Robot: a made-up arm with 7 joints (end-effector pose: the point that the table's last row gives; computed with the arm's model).
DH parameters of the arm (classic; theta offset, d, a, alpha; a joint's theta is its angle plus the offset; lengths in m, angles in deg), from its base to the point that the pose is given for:
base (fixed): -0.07 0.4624 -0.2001 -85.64
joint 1: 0 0.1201 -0.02 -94.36
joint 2: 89.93 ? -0.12 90
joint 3: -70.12 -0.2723 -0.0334 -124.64
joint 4: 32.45 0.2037 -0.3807 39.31
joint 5: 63.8 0.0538 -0.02 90
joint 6: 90 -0.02 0.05 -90
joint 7: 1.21 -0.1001 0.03 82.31
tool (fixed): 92.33 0.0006 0 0
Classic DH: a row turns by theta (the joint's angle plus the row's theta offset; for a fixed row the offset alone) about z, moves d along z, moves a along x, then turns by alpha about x.
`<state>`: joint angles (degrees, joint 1 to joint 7).
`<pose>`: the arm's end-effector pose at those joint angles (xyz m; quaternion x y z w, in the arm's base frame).
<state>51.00 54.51 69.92 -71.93 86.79 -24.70 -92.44</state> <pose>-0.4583 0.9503 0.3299 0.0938 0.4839 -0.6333 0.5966</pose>
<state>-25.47 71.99 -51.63 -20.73 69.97 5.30 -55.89</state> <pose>-0.4963 0.3515 -0.1087 -0.6649 -0.0342 -0.5567 0.4968</pose>
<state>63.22 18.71 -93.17 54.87 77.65 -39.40 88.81</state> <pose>-0.0115 0.0702 0.6197 0.3672 0.2776 0.7444 0.4838</pose>
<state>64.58 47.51 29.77 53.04 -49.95 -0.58 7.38</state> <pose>-0.8186 0.1162 0.4896 -0.1132 0.5086 -0.5472 0.6551</pose>
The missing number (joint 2, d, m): 0.2015
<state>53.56 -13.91 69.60 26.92 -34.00 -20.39 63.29</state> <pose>-0.9064 0.3437 0.3736 0.6634 0.4507 -0.4806 0.3548</pose>
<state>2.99 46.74 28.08 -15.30 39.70 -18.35 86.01</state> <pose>-0.3162 0.5472 -0.2770 0.6921 -0.5659 -0.1389 0.4259</pose>
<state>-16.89 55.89 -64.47 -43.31 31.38 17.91 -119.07</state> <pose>-0.6659 0.3530 -0.0039 -0.8707 0.3677 -0.1388 0.2957</pose>
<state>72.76 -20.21 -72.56 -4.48 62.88 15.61 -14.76</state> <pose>-0.2741 -0.3925 0.5214 -0.2011 -0.0441 0.7046 0.6791</pose>
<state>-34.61 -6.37 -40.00 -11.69 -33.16 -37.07 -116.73</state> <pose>-0.2410 -0.1387 -0.0605 -0.8442 0.3860 -0.3050 0.2127</pose>
